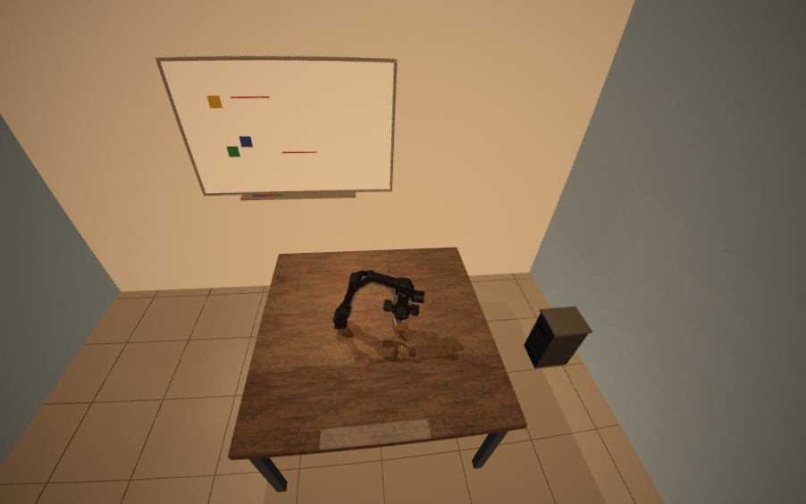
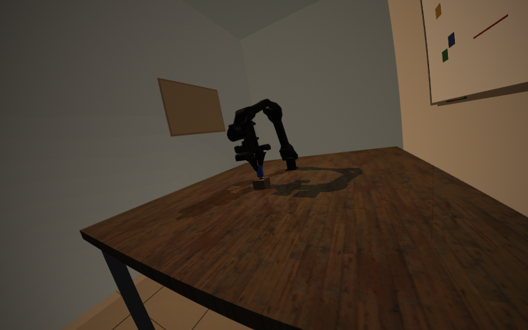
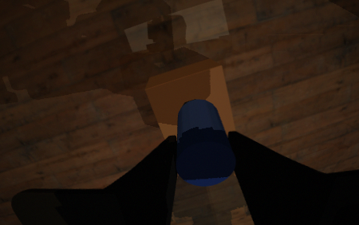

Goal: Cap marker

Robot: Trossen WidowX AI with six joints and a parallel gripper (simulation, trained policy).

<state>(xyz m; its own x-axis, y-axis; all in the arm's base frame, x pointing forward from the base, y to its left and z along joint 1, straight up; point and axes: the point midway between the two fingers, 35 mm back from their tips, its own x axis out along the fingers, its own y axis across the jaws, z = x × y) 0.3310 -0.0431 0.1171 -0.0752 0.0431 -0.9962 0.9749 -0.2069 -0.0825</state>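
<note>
My gripper tip is now 10 mm above the blue cap. Round my gripper tip: tan holder block (60 mm below).
</note>
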